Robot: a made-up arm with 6 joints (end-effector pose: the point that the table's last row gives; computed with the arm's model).
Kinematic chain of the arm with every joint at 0, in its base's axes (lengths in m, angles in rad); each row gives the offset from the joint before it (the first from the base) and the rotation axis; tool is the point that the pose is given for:
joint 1: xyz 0 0 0.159 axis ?
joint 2: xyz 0 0.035 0 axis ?
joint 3: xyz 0 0 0.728 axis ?
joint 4: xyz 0 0 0.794 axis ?
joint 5: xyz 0 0 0 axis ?
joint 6: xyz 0 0 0.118 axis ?
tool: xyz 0 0 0
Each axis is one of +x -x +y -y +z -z.
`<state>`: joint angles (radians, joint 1 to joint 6).
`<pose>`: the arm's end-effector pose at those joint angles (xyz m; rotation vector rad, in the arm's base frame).
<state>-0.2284 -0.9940 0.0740 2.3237 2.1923 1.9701</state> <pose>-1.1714 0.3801 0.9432 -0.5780 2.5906 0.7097</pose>
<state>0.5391 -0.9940 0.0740 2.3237 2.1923 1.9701</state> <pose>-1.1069 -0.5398 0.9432 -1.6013 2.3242 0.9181</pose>
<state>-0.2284 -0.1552 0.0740 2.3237 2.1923 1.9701</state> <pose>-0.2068 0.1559 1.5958 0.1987 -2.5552 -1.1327</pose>
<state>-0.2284 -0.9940 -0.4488 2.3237 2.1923 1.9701</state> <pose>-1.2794 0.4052 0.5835 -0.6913 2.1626 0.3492</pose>
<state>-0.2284 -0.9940 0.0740 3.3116 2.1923 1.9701</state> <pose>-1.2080 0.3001 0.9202 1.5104 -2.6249 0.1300</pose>
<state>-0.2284 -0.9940 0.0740 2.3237 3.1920 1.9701</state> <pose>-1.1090 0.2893 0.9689 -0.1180 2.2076 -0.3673</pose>
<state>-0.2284 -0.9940 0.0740 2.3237 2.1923 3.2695</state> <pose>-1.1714 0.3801 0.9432 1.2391 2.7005 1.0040</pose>
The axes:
joint 1: +z
joint 2: +y
joint 3: +y
joint 4: +z
joint 5: +y
joint 6: +z

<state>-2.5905 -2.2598 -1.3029 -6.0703 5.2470 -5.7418</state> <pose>0.1112 0.0525 -1.0428 1.9545 -0.2571 -1.5336</pose>
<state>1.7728 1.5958 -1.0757 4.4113 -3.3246 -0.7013</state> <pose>-0.2267 1.0347 0.7323 -0.9248 2.7483 -0.8775</pose>
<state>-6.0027 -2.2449 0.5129 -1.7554 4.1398 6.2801</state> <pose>-1.2785 -0.2304 -0.3946 0.2079 1.7872 2.2682</pose>
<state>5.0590 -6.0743 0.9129 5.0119 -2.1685 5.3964</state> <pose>0.3903 -0.7032 1.2129 -1.6614 -0.7579 -1.4919</pose>
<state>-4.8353 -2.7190 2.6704 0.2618 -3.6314 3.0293</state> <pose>-0.0831 -0.2704 0.1867 -1.6615 -2.1487 -0.5334</pose>
